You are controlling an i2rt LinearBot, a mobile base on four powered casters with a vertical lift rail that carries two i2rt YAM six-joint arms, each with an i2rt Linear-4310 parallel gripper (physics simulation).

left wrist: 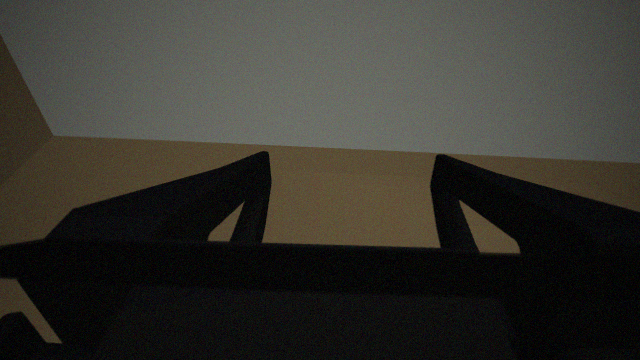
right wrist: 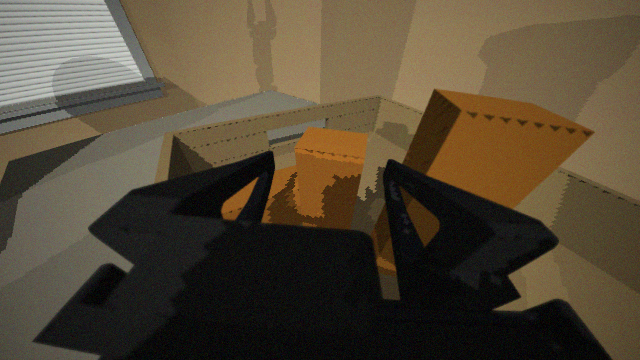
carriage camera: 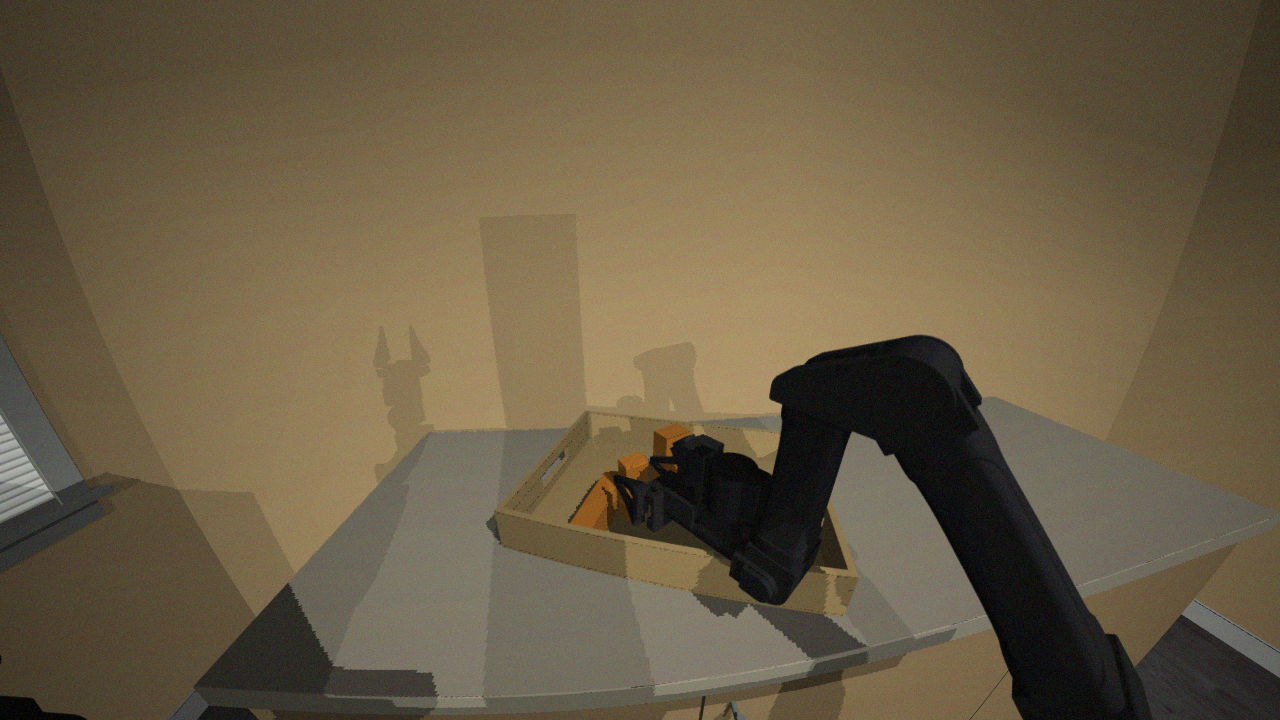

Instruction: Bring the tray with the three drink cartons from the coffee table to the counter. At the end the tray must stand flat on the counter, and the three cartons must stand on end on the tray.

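Frame: origin at the left arm's base, x left, y back, z up, level; centimetres.
Seen in the pictures: left gripper, between the fingertips: [left wrist: 350,168]; right gripper, between the fingertips: [right wrist: 329,163] [carriage camera: 633,468].
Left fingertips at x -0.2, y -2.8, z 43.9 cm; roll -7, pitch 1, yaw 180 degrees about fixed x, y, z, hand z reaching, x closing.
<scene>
Offsets run from my left fingertips to a thing's top centre. Level surfaces: height alone.
The wooden tray [carriage camera: 559,543] [right wrist: 232,134] rests on a grey-topped counter {dz -47.0 cm} [carriage camera: 429,573]. It holds three orange cartons. One carton {dx -28.7, dy -37.2, dz -41.1 cm} [carriage camera: 590,507] [right wrist: 284,176] lies low at the left, partly behind a finger. A middle carton [carriage camera: 633,462] [right wrist: 330,142] looks upright; its foot is hidden. A third carton {dx -41.2, dy -41.8, dz -31.8 cm} [carriage camera: 669,436] [right wrist: 500,155] stands to its right in the right wrist view, partly covered by the gripper. My right gripper [carriage camera: 636,472] [right wrist: 329,163] is open inside the tray, its fingers on either side of the middle carton, with gaps. My left gripper [left wrist: 350,168] is open and empty, facing wall and ceiling.
My right arm [carriage camera: 975,483] reaches over the counter and the tray's near right wall. Behind the counter is a beige wall [carriage camera: 760,223] with arm shadows. A window with blinds [carriage camera: 22,470] [right wrist: 60,50] is at the left. The counter's front edge [carriage camera: 501,696] runs across the bottom.
</scene>
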